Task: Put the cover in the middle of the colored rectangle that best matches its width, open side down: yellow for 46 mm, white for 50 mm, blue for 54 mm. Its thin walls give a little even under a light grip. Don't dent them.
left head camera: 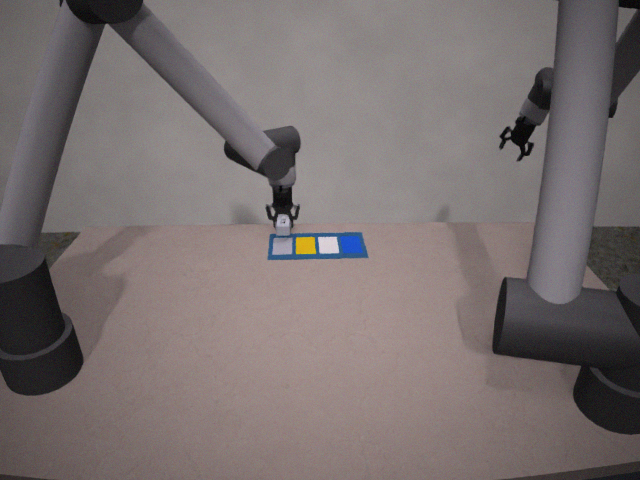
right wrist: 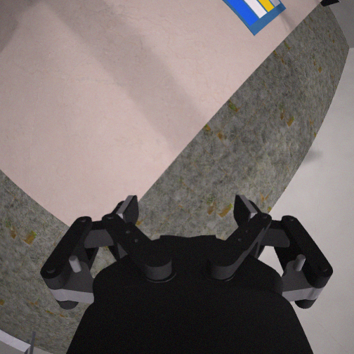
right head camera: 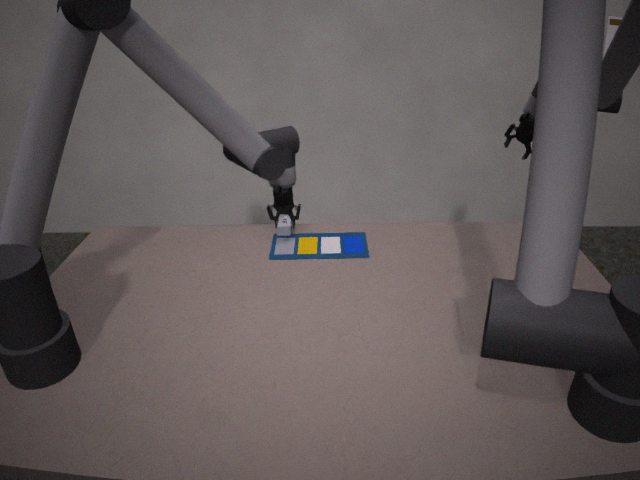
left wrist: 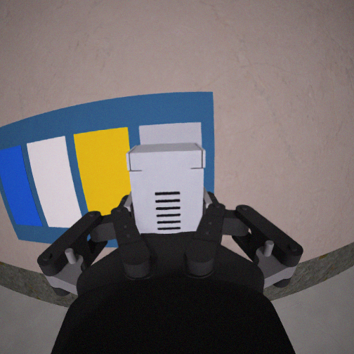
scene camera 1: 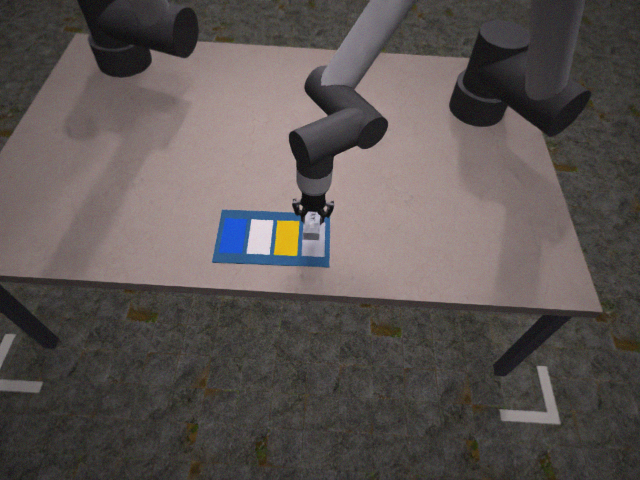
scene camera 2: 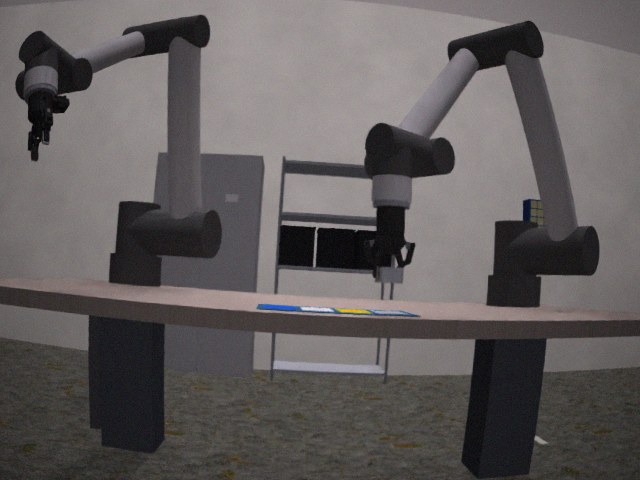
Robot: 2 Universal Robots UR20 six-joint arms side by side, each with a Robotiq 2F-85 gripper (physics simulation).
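The light grey cover (left head camera: 282, 226) (right head camera: 284, 226) (scene camera 1: 311, 228) (scene camera 2: 391, 274) (left wrist: 167, 185), slotted face up, is held in the air above the blue mat (left head camera: 317, 256) (scene camera 1: 271, 263), over its grey rectangle. My left gripper (left wrist: 167, 197) is shut on the cover, one finger on each side. The yellow rectangle (left head camera: 305, 245) (scene camera 1: 286, 238) (left wrist: 101, 165), the white rectangle (left head camera: 328, 244) (scene camera 1: 259, 237) (left wrist: 52, 180) and the blue rectangle (left head camera: 352, 244) (scene camera 1: 233, 236) (left wrist: 19, 185) are bare. My right gripper (right wrist: 186, 205) (left head camera: 510, 152) is open and empty, high up and far from the mat.
The mat lies near the edge of the table (left head camera: 320, 361) (scene camera 1: 413, 217) farthest from the arm bases. In scene camera 2, a grey cabinet (scene camera 2: 217, 232) and a shelf rack (scene camera 2: 282, 191) stand behind the table.
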